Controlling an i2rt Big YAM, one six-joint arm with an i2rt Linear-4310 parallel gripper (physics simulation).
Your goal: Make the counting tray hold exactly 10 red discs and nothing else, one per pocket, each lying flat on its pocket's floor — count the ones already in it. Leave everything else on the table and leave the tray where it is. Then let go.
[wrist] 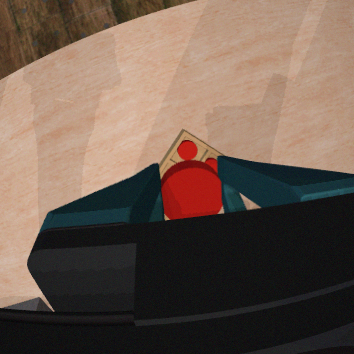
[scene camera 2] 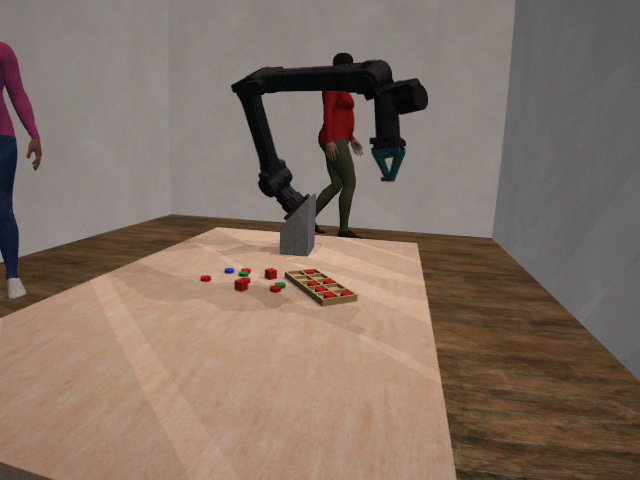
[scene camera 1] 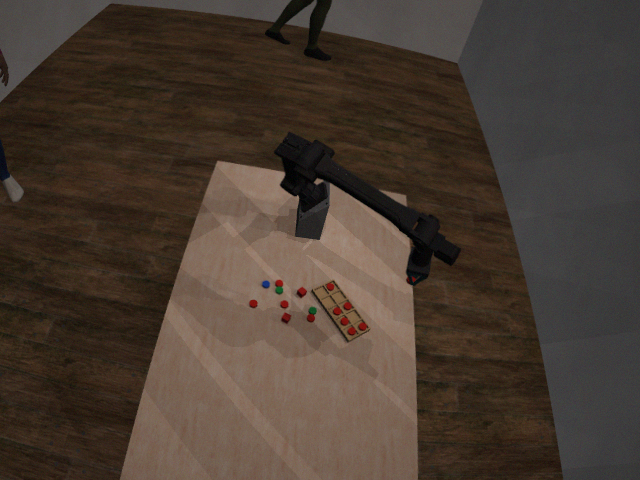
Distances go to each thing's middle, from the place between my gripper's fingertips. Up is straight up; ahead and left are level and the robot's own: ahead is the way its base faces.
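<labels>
The wooden counting tray (scene camera 1: pixel 329 300) is 16 cm to the right of my hand, and it's 6 cm behind my hand and 29 cm below it.
</labels>
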